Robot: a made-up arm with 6 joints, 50 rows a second.
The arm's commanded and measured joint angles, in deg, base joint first. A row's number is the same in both.
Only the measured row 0 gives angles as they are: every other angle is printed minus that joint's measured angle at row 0.
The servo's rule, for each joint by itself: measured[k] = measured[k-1] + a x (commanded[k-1-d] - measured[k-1]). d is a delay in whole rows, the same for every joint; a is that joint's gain. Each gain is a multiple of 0.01, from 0.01 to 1. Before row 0 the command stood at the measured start. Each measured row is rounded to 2 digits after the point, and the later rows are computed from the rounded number. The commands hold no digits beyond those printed.
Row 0, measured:
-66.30, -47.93, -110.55, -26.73, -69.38, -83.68
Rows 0 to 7, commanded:
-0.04, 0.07, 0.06, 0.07, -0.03, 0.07
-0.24, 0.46, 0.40, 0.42, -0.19, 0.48
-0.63, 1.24, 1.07, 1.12, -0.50, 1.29
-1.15, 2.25, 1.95, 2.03, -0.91, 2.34
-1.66, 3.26, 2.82, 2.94, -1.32, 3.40
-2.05, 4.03, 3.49, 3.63, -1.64, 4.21
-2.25, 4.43, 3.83, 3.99, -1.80, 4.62
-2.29, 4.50, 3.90, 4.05, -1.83, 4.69
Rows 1 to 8, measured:
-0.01, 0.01, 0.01, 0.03, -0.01, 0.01
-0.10, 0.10, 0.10, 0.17, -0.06, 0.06
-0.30, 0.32, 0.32, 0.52, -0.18, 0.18
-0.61, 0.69, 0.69, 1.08, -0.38, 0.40
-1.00, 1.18, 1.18, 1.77, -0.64, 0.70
-1.39, 1.72, 1.71, 2.46, -0.92, 1.05
-1.71, 2.23, 2.20, 3.03, -1.17, 1.41
-1.92, 2.66, 2.59, 3.41, -1.35, 1.74
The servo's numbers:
d 0
a 0.37 0.19 0.23 0.37 0.28 0.10

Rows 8 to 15, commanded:
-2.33, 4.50, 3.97, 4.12, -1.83, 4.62
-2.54, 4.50, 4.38, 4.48, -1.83, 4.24
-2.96, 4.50, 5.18, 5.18, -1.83, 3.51
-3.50, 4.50, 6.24, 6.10, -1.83, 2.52
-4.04, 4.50, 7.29, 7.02, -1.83, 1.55
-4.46, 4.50, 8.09, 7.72, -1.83, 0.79
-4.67, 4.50, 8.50, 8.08, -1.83, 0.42
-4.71, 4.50, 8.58, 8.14, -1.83, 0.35
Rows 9 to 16, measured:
-2.07, 3.01, 2.91, 3.67, -1.48, 2.03
-2.24, 3.29, 3.25, 3.97, -1.58, 2.25
-2.51, 3.52, 3.69, 4.42, -1.65, 2.38
-2.88, 3.71, 4.28, 5.04, -1.70, 2.39
-3.31, 3.86, 4.97, 5.77, -1.74, 2.31
-3.74, 3.98, 5.69, 6.49, -1.77, 2.16
-4.08, 4.08, 6.34, 7.08, -1.79, 1.99
-4.31, 4.16, 6.86, 7.47, -1.80, 1.83

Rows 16 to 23, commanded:
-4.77, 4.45, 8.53, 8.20, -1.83, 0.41
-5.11, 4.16, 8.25, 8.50, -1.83, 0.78
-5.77, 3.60, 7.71, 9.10, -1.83, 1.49
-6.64, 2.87, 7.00, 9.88, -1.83, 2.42
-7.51, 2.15, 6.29, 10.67, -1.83, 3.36
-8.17, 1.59, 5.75, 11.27, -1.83, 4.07
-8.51, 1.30, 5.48, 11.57, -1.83, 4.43
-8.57, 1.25, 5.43, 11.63, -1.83, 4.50
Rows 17 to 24, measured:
-4.48, 4.22, 7.24, 7.74, -1.81, 1.69
-4.71, 4.21, 7.47, 8.02, -1.82, 1.60
-5.10, 4.09, 7.53, 8.42, -1.82, 1.59
-5.67, 3.86, 7.41, 8.96, -1.82, 1.67
-6.35, 3.54, 7.15, 9.59, -1.82, 1.84
-7.02, 3.17, 6.83, 10.21, -1.82, 2.06
-7.57, 2.81, 6.52, 10.71, -1.82, 2.30
-7.94, 2.51, 6.27, 11.05, -1.82, 2.52

